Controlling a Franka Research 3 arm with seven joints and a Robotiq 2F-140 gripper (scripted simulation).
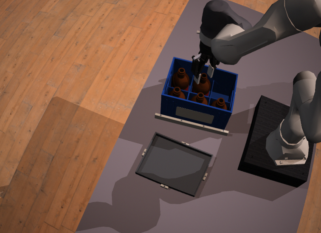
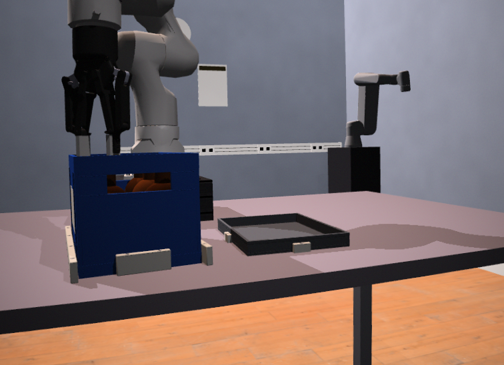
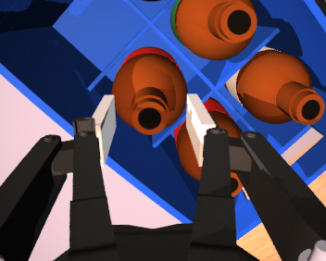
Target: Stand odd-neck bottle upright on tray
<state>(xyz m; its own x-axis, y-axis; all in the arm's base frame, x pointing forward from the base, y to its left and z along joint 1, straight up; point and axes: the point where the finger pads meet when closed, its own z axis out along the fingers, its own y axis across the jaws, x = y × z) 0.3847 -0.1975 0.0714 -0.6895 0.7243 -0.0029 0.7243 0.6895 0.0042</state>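
Now: hand 50 mm to the right of the crate and 90 mm above it. From my hand the other things lie so: bottle 90 mm behind, 90 mm to the left, 90 mm below; dark tray 30 mm ahead, 330 mm to the left, 160 mm below.
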